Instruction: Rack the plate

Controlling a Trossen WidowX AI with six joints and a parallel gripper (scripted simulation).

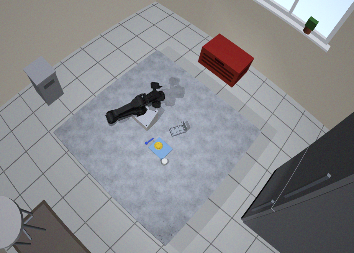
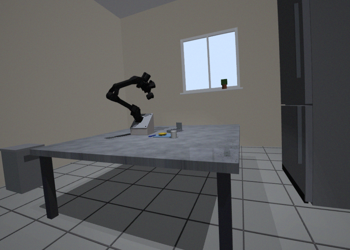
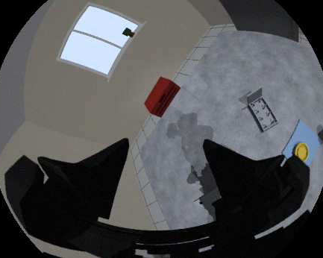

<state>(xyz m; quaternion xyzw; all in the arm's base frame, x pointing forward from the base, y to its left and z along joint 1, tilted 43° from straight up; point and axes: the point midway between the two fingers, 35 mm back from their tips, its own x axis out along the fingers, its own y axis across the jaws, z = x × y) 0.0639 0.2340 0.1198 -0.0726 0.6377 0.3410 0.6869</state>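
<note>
The yellow plate is 34 cm below my gripper tip, 21 cm ahead of it and 20 cm to the right of it. Round my gripper tip: grey dish rack: 34 cm below, 21 cm ahead, 1 cm to the left; white cup: 34 cm ahead, 33 cm below, 27 cm to the right; blue mat: 36 cm below, 23 cm ahead, 20 cm to the right.
</note>
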